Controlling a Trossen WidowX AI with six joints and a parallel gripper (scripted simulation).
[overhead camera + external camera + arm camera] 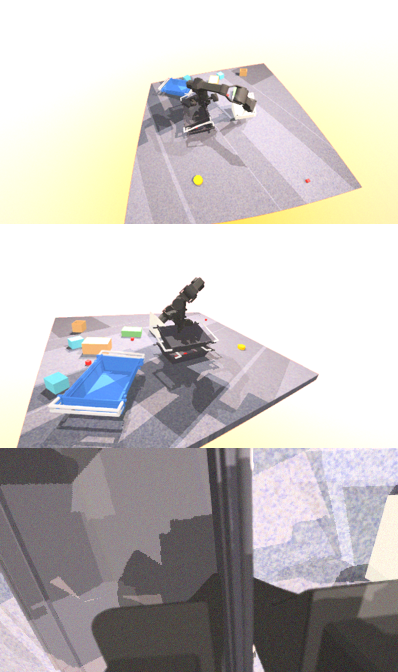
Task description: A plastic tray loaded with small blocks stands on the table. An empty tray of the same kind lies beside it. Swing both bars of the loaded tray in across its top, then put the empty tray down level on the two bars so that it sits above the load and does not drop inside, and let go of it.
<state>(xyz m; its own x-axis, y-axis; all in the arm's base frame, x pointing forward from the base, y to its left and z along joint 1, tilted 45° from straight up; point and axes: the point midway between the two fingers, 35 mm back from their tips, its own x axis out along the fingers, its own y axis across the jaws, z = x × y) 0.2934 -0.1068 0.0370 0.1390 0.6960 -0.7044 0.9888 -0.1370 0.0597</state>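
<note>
Now: gripper tip 8 cm short of the dark tray and 1 cm below it. Also, from my gripper tip: green block: 32 cm behind, 15 cm to the right, 9 cm below; yellow disc: 16 cm ahead, 43 cm to the left, 11 cm below.
</note>
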